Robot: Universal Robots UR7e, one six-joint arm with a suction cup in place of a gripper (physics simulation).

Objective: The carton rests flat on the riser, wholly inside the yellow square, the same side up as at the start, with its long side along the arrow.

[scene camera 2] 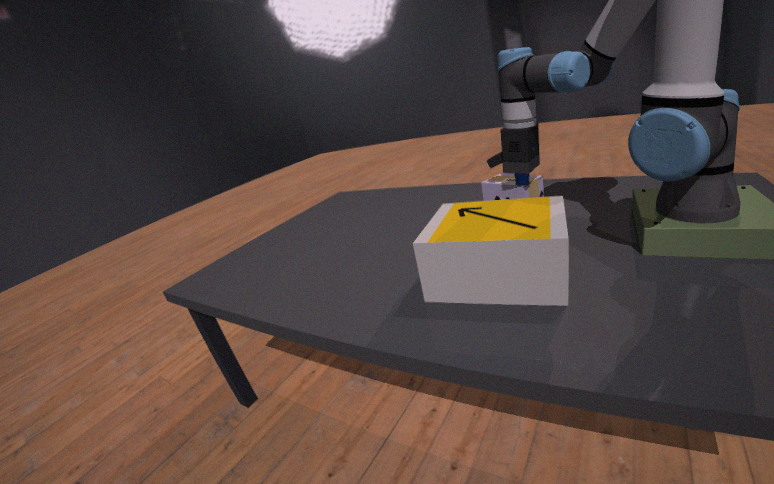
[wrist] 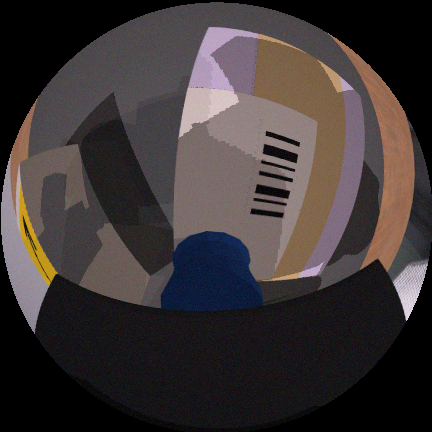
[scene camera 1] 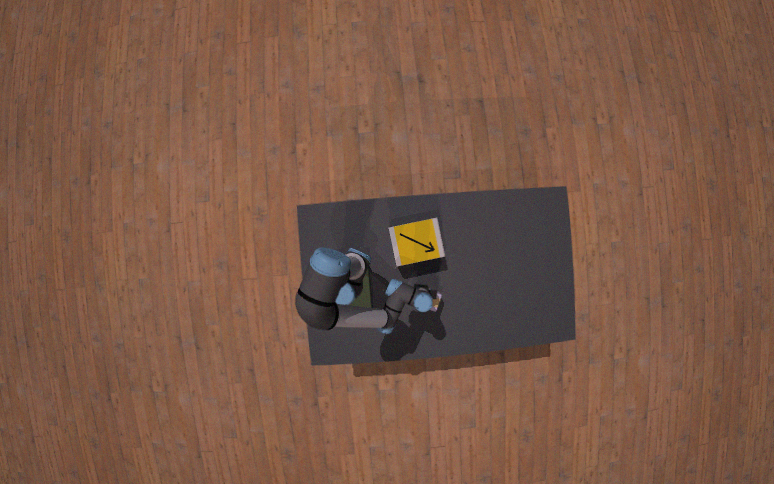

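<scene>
The carton (scene camera 2: 495,190) (wrist: 225,173) (scene camera 1: 437,302) is a small lilac and tan box with a barcode label on top. It lies flat on the table just behind the riser and beside it, not on it. The white riser (scene camera 2: 495,274) (scene camera 1: 393,247) carries the yellow square (scene camera 2: 481,232) (scene camera 1: 414,254) (wrist: 43,265) with a black arrow, and its top is bare. My blue suction cup (scene camera 2: 521,180) (wrist: 211,270) points straight down at the carton's top, at or just above the surface; I cannot tell whether it touches. The wrist hides most of the carton in the overhead view.
The dark grey table (scene camera 1: 505,269) (scene camera 2: 289,269) stands on a wooden floor. The arm's base, on an olive plate (scene camera 1: 363,294), sits at the table's left end. The riser stands about as tall as the carton, close beside it.
</scene>
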